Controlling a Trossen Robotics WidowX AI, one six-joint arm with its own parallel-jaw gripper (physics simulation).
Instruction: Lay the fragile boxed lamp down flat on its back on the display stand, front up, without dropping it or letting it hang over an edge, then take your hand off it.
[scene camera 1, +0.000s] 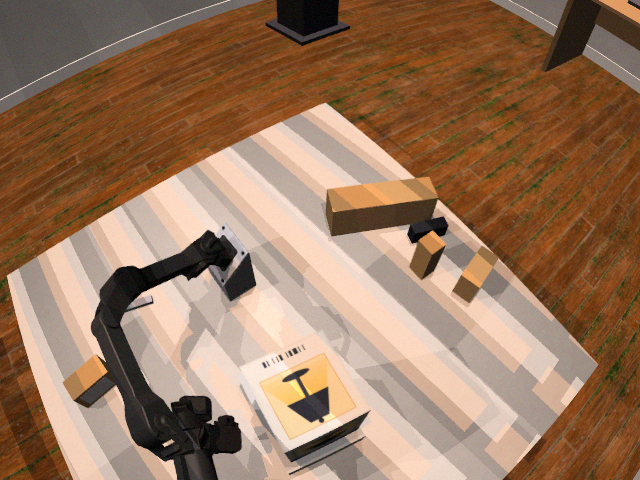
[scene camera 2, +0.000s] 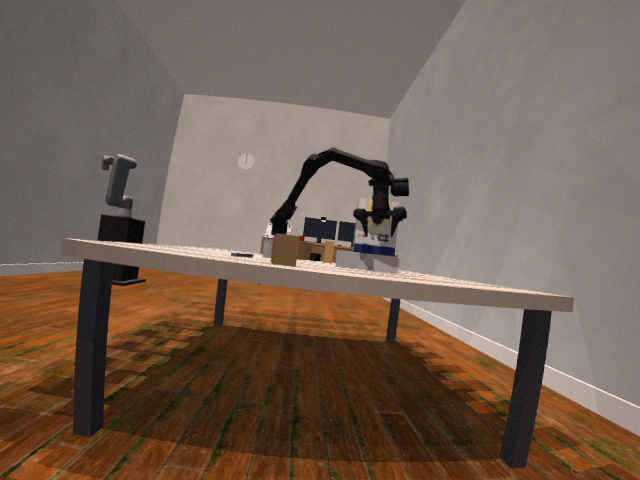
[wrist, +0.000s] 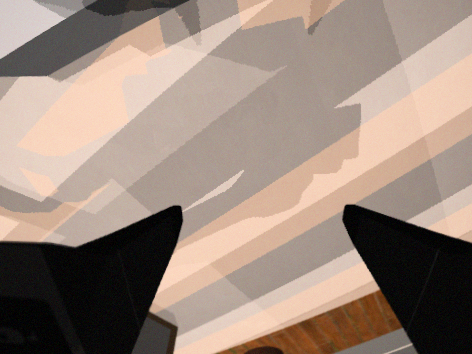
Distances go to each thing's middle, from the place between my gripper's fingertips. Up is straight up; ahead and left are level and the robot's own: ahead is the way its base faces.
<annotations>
The boxed lamp (scene camera 1: 307, 396) lies 230 mm to the left of my hand, 50 mm ahead of it and 50 mm above it. The rest, counted from my hand: display stand (scene camera 1: 356, 436): 230 mm to the left, 90 mm below, 30 mm ahead.
</annotations>
